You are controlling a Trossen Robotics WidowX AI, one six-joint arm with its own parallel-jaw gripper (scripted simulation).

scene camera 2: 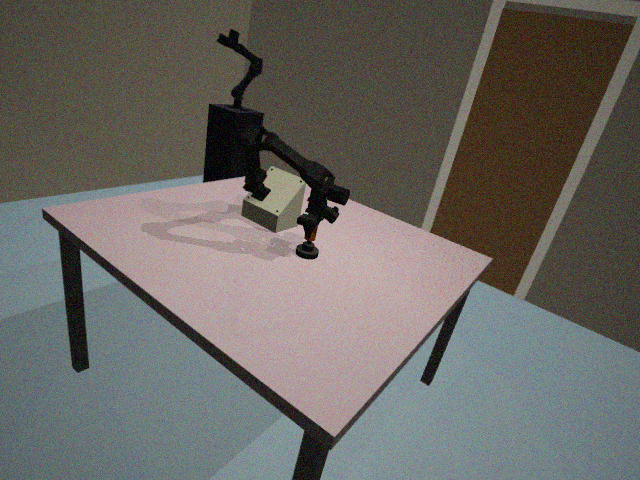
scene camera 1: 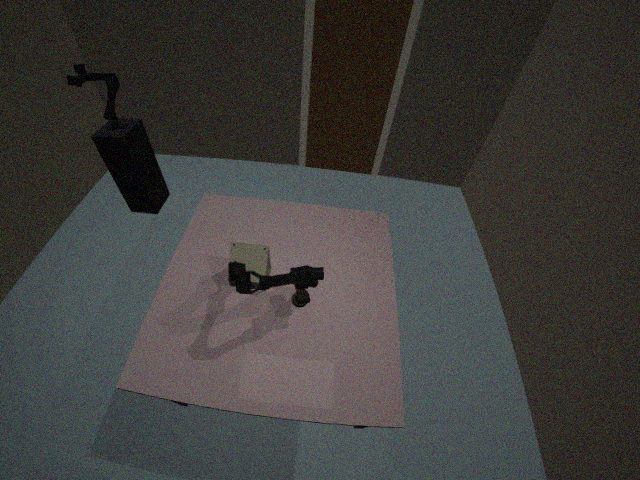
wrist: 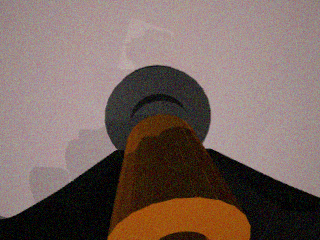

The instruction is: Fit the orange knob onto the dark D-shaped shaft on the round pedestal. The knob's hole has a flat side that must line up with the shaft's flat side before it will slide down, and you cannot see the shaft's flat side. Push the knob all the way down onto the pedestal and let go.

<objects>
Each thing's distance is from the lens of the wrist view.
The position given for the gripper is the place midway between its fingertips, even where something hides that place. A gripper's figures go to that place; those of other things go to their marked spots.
gripper (wrist: 163, 157): 10 cm
dark round pedestal (wrist: 157, 89): 14 cm
</objects>
